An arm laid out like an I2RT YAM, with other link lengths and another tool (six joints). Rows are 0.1 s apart.
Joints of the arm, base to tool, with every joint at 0 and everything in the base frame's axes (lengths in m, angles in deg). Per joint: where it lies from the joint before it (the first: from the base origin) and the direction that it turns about. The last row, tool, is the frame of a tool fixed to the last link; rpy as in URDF.
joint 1: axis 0 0 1 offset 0 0 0.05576
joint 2: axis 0 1 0 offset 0.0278 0.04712 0.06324
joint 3: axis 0 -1 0 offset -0.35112 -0.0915 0
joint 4: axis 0 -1 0 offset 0.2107 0.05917 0.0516
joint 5: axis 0 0 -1 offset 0.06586 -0.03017 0.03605
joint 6: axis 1 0 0 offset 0.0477 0 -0.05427
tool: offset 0.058 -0.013 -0.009 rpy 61.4 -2.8 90
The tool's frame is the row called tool.
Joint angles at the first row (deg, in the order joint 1, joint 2, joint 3, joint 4, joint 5, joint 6):
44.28 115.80 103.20 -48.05 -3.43 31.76
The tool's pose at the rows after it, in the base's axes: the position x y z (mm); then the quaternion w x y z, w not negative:
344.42, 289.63, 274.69, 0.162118, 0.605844, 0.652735, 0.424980
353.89, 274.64, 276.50, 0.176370, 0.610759, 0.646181, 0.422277
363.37, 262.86, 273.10, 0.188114, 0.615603, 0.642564, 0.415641
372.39, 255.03, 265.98, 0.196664, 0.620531, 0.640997, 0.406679
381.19, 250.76, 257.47, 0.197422, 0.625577, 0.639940, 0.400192
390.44, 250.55, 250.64, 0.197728, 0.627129, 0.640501, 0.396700
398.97, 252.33, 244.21, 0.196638, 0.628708, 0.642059, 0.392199
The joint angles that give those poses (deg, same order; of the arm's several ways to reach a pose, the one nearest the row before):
42.20 115.38 102.83 -48.53 -2.77 30.87
40.16 114.98 102.60 -48.69 -2.05 29.93
38.41 115.30 102.35 -48.61 -1.42 29.08
37.05 116.24 102.26 -48.41 -0.90 28.49
35.90 117.53 102.41 -48.00 -1.21 28.05
35.17 119.18 103.61 -47.97 -1.43 27.54
34.71 121.04 105.41 -48.50 -1.66 27.20

